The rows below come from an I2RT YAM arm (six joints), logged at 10 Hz.
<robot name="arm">
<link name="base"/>
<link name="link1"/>
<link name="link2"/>
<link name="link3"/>
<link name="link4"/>
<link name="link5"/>
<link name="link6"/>
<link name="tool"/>
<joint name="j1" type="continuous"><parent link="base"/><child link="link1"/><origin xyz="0.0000 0.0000 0.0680"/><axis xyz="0 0 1"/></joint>
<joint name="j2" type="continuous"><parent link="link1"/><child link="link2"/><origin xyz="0.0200 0.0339 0.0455"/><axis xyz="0 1 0"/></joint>
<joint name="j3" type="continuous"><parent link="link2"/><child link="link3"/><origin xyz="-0.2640 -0.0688 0.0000"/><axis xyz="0 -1 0"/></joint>
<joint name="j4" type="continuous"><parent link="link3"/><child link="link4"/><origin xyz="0.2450 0.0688 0.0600"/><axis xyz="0 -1 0"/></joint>
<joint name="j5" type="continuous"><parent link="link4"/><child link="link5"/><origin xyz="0.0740 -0.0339 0.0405"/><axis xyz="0 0 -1"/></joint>
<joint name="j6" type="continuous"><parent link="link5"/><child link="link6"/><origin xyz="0.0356 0.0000 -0.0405"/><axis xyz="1 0 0"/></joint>
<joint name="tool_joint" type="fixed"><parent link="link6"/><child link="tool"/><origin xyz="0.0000 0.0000 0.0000" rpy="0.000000 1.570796 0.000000"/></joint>
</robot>
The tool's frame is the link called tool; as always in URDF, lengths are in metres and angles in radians. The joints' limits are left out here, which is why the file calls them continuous.
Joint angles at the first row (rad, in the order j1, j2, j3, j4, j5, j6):
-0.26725, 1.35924, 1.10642, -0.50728, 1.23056, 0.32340
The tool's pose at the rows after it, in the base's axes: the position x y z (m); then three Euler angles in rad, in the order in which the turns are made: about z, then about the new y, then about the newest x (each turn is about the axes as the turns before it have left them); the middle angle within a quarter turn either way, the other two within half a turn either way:
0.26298 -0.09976 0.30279 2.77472 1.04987 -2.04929
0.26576 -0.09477 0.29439 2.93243 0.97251 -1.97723
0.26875 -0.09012 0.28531 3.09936 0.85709 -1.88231
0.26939 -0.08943 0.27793 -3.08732 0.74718 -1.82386
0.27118 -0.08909 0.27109 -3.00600 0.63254 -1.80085
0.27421 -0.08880 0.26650 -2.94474 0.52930 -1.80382
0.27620 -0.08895 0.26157 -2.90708 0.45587 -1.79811
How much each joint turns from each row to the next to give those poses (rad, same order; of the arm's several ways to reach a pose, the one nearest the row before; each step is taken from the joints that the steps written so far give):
0.02263, -0.02062, -0.06115, 0.12876, -0.03678, -0.15779
0.01747, -0.01591, -0.06926, 0.14961, -0.04440, -0.19038
0.01684, -0.00658, -0.06942, 0.16084, -0.03030, -0.22882
0.00173, -0.00073, -0.04943, 0.11040, -0.02023, -0.17908
0.00002, 0.00638, -0.03212, 0.07061, -0.04146, -0.15456
0.00034, 0.01157, -0.00747, 0.01692, -0.04465, -0.11035
-0.00039, 0.01160, -0.01307, 0.03110, -0.01980, -0.08455

